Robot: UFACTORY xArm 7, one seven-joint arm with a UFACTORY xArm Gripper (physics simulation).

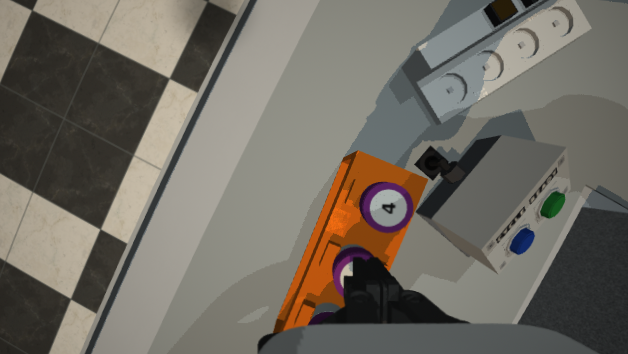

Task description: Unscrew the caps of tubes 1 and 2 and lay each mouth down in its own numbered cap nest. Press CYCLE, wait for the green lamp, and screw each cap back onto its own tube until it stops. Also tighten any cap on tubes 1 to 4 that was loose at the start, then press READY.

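Places are measured from the arm's base along level axes (x ahead, y left, z up), in centimetres.
Pixels of known places: gripper, fingertip midpoint: [364,279].
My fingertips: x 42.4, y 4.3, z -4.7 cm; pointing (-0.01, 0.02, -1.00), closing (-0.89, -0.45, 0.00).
Ahead of a thing's pixels: the offset from my fingertips to its top centre. "spot": to the spot under its first point.
An orange rack {dy +2.9, dx +0.0, dz -2.2 cm} [320,245] holds the capped tubes. Cap 4 {dy -4.9, dx +0.7, dz -0.4 cm} [388,207], purple with a white top, sits at the rack's upper end. A second purple cap {dy +0.3, dx +0.2, dz -0.4 cm} [342,273] sits beside it, its number hidden by my gripper. Part of another purple cap {dy +5.5, dx -0.3, dz -0.1 cm} [322,318] shows at the lower edge. My gripper [364,279] is shut and empty, its fingertips together over the second cap; whether they touch it is unclear. A pale block {spot: dy -18.1, dx -2.4, dz -11.4 cm} [434,103] with several round nests lies at the upper right; no caps show in its visible nests. The button box carries a blue button {spot: dy -7.8, dx -13.3, dz -5.0 cm} [522,241] and a green button {spot: dy -12.1, dx -14.3, dz -5.1 cm} [553,204].
The grey button box {dy -10.7, dx -12.4, dz -4.1 cm} [492,185] stands right of the rack, with a small black fitting {spot: dy -12.0, dx -5.4, dz -11.8 cm} [431,162] at its left side. A grey housing with a dark amber window {dy -28.0, dx -6.2, dz -7.2 cm} [501,11] adjoins the nest block. A dark-floored tray [585,270] is at lower right. The table edge runs diagonally at left.
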